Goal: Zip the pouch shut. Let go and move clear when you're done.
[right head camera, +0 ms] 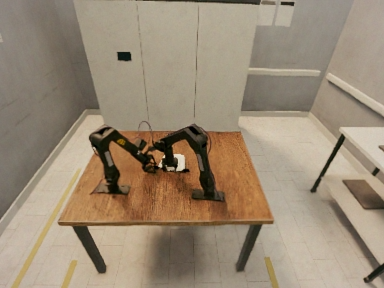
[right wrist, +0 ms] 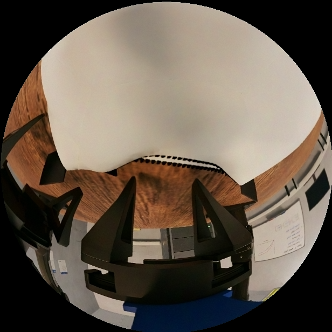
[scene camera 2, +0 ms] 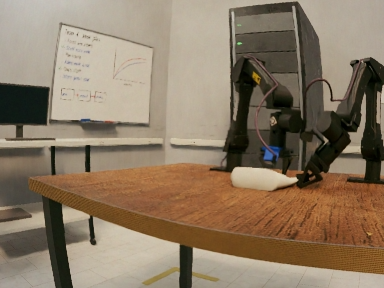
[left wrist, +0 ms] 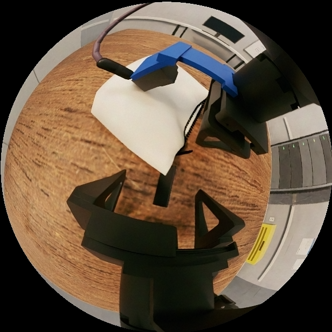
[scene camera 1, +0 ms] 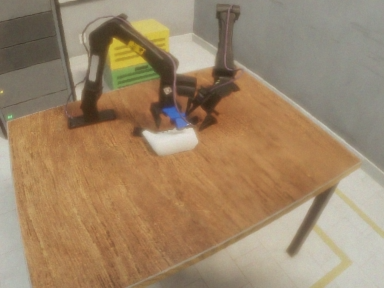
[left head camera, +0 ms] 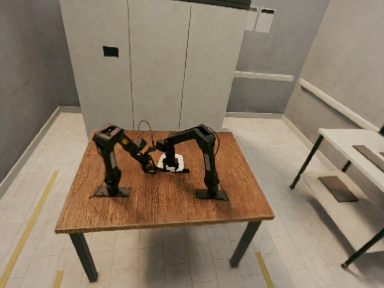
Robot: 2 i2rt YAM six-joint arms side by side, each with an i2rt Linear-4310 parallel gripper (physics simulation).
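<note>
The white pouch (left head camera: pixel 178 159) (right head camera: pixel 180 161) (scene camera 1: pixel 172 143) (scene camera 2: pixel 255 178) (left wrist: pixel 135 112) (right wrist: pixel 175 80) lies on the table. Its black-toothed zipper (left wrist: pixel 194 120) (right wrist: pixel 182 162) shows a gap between the tooth rows. A small dark piece (left wrist: pixel 185 151) (right wrist: pixel 111 173), perhaps the slider, is near the zipper end by my left gripper. Black tabs (left wrist: pixel 164 189) (right wrist: pixel 53 168) (right wrist: pixel 249 190) stick out at both ends. My left gripper (left wrist: pixel 163 183) (scene camera 2: pixel 309 179) is wide open around the near tab, touching unclear. My right gripper (right wrist: pixel 165 181) is partly open and empty, beside the zipper edge.
The two grippers are close together over the wooden table (left head camera: pixel 100 215) (scene camera 1: pixel 100 200). The right gripper's blue camera mount (scene camera 1: pixel 175 117) (scene camera 2: pixel 270 153) (left wrist: pixel 175 54) overhangs the pouch. A dark server rack (scene camera 2: pixel 310 60) stands beyond the table, with yellow (scene camera 1: pixel 150 32) and green crates (scene camera 1: pixel 132 75).
</note>
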